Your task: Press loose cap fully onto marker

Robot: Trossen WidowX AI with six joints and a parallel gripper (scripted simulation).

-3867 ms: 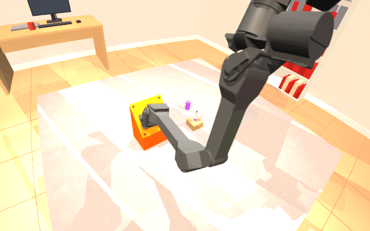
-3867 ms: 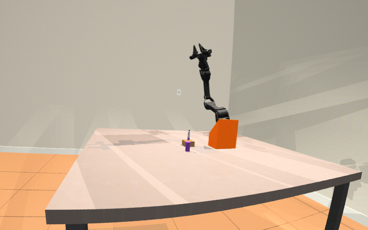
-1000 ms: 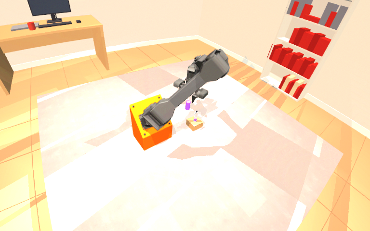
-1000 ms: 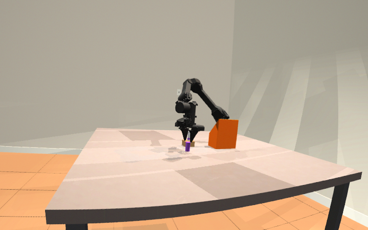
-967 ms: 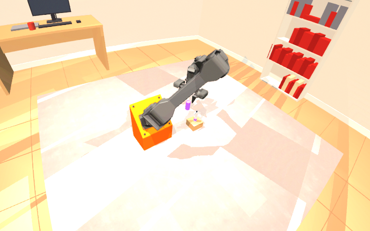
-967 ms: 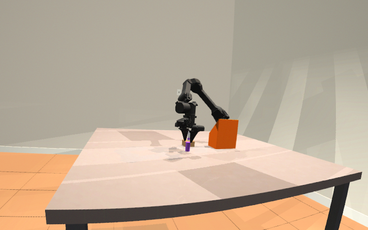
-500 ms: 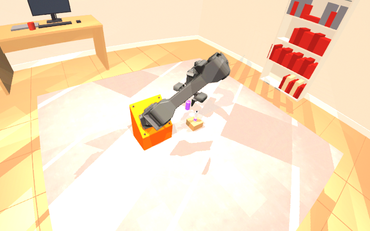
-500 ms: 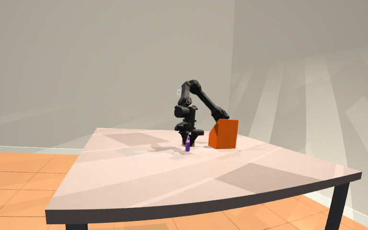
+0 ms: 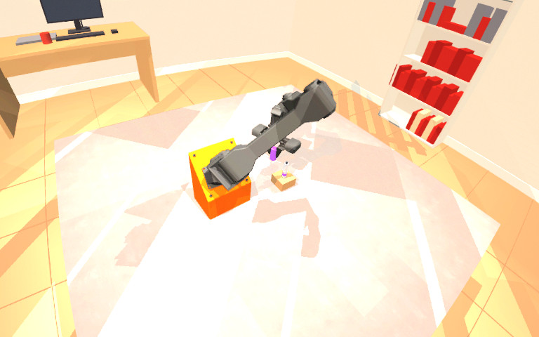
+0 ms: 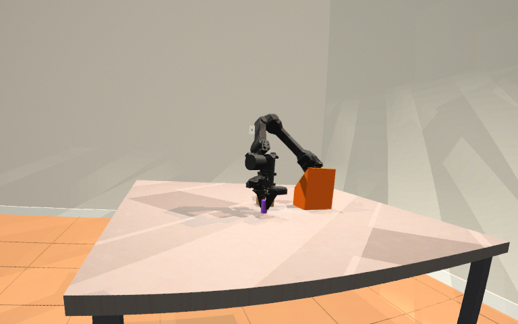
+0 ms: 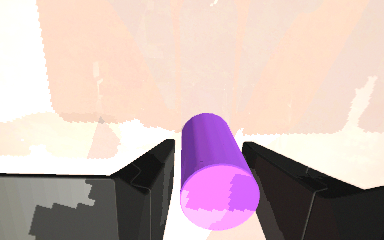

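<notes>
My gripper tip is 50 mm past the tan holder block and 130 mm to the left of it. From my gripper tip the other things lie so: purple cap (10 mm above).
</notes>
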